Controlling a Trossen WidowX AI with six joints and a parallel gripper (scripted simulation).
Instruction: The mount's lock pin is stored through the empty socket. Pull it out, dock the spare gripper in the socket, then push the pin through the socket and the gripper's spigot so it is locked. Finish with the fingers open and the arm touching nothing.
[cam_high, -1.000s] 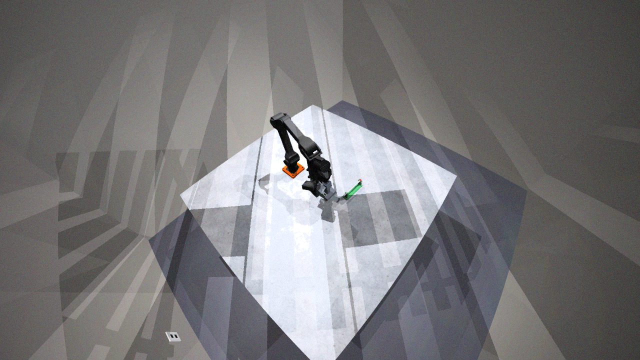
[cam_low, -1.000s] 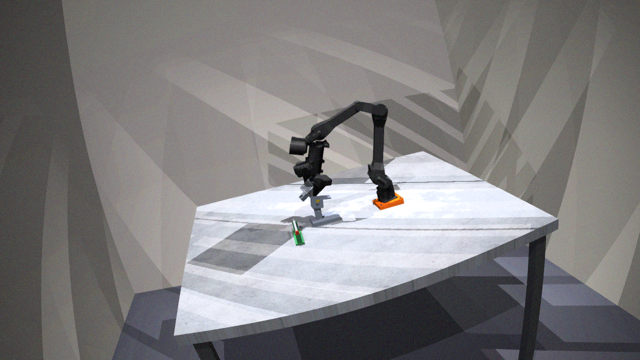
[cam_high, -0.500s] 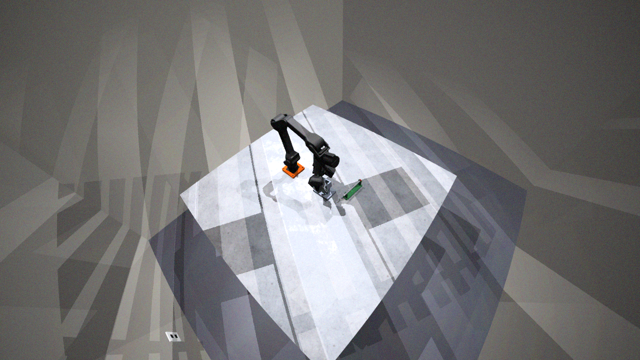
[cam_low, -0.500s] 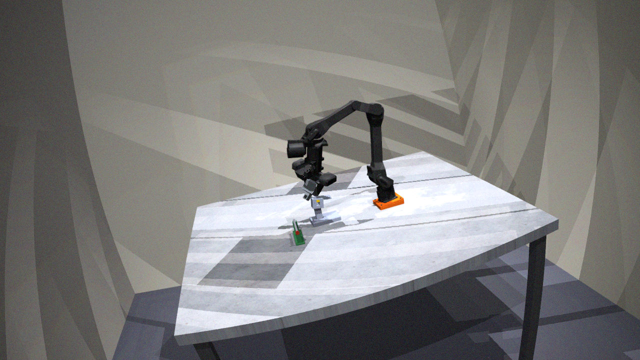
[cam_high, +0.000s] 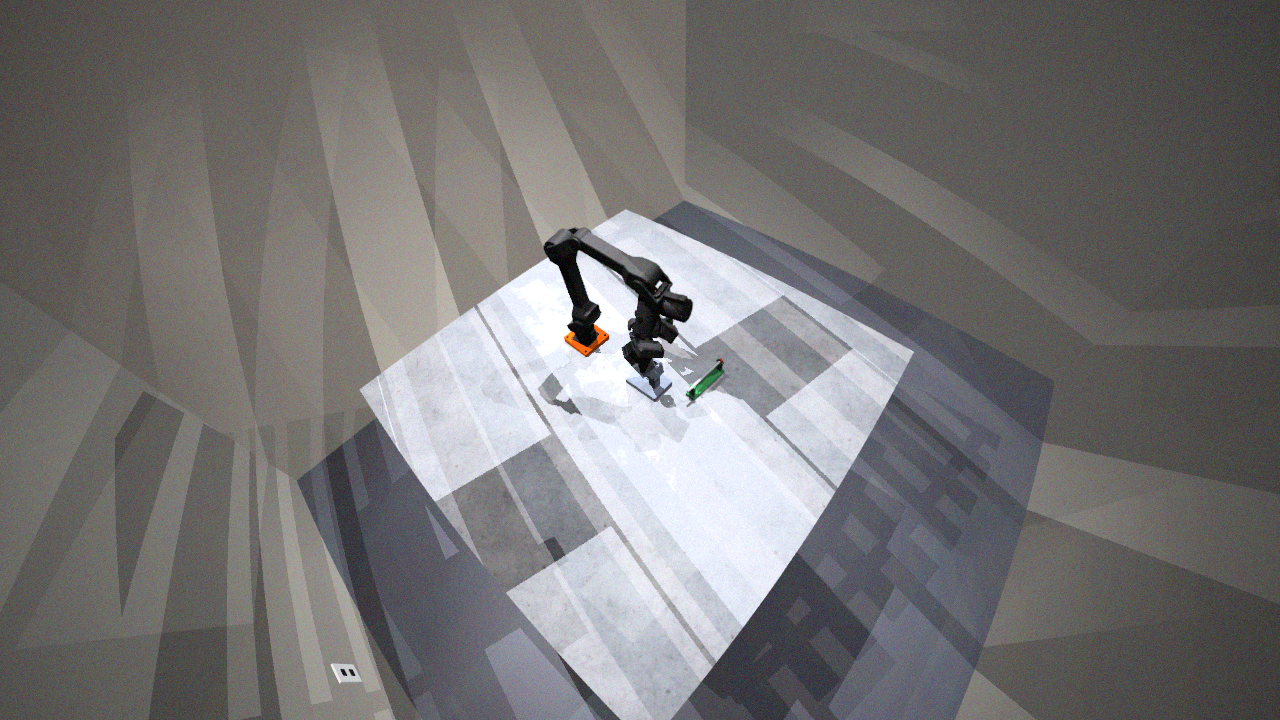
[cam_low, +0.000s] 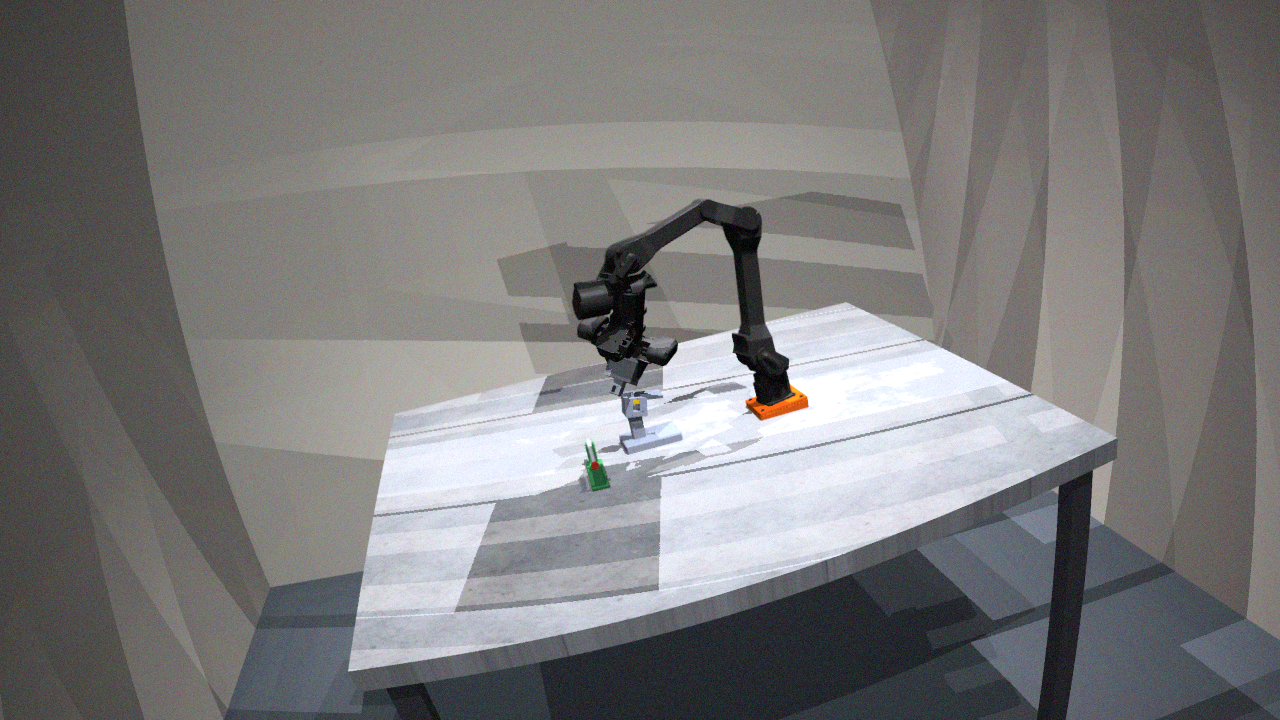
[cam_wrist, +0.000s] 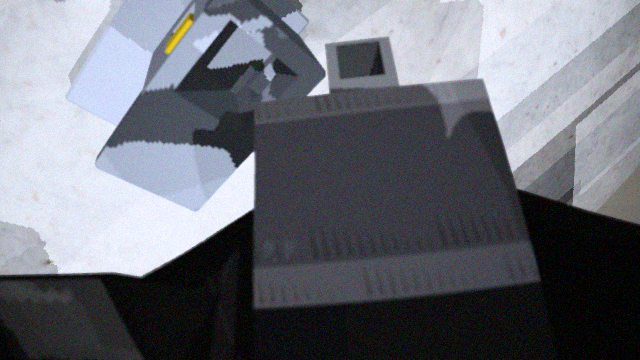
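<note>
The green pin cradle lies 130 mm to the left of my gripper tip, 130 mm ahead of it and 110 mm below it. Round my gripper tip: spare gripper 10 mm to the left, 10 mm above; grey mount 80 mm below, 50 mm to the left.
</note>
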